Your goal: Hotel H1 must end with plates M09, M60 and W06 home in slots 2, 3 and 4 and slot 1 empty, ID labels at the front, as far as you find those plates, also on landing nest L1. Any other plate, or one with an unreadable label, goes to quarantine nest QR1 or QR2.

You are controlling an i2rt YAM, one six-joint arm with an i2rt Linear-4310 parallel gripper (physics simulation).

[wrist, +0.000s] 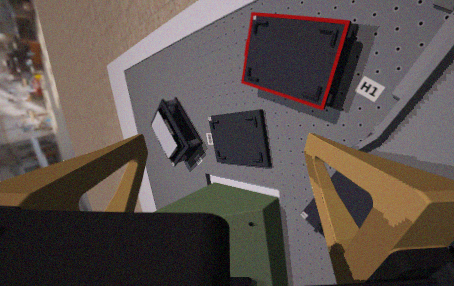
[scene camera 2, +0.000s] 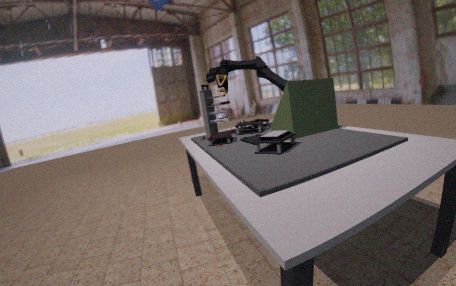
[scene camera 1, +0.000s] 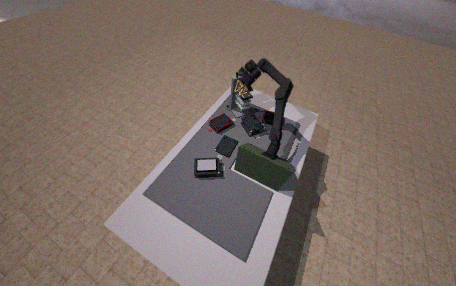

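Pixels of known places: gripper, between the fingertips: (wrist: 225, 142) (scene camera 2: 220, 91) (scene camera 1: 237, 93); arm's base, origin of its link: (scene camera 2: 304, 102) (scene camera 1: 270, 155).
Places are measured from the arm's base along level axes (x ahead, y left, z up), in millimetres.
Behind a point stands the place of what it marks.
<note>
Hotel H1 (scene camera 1: 233, 94) {y -335, x 508, z 13 mm} (scene camera 2: 208, 116) {y -340, x 506, z -17 mm} is a grey tower at the table's far end; its label (wrist: 370, 88) {y -245, x 427, z -156 mm} reads H1 in the wrist view. Light plates (scene camera 1: 243, 104) (scene camera 2: 221, 115) sit in it; their IDs and exact slots cannot be read. My gripper (scene camera 1: 244, 90) {y -234, x 419, z 127 mm} (scene camera 2: 222, 89) {y -234, x 419, z 127 mm} (wrist: 225, 142) {y -234, x 419, z 127 mm} is open and empty, high beside the hotel's upper part. A red-edged nest (scene camera 1: 221, 123) {y -115, x 462, z -116 mm} (scene camera 2: 221, 138) {y -48, x 489, z -123 mm} (wrist: 295, 60) {y -148, x 473, z -116 mm} stands near the hotel; another red-edged nest (scene camera 1: 269, 117) {y -424, x 183, z -116 mm} is near the arm. A white-topped plate (scene camera 1: 206, 165) {y 258, x 308, z -92 mm} (scene camera 2: 276, 134) {y 280, x 315, z -92 mm} (wrist: 164, 134) {y 245, x 313, z -92 mm} rests on a raised dark nest.
A tall green block (scene camera 1: 265, 167) {y 116, x -17, z 41 mm} (scene camera 2: 311, 107) {y 122, x 33, z -21 mm} (wrist: 215, 205) {y 24, x 178, z -71 mm} stands beside the arm's base. A flat dark square nest (scene camera 1: 226, 146) {y 26, x 310, z -144 mm} (wrist: 241, 138) {y -1, x 322, z -144 mm} lies between it and the table edge. Another dark fixture (scene camera 1: 252, 124) (scene camera 2: 252, 126) stands between the two red-edged nests.
</note>
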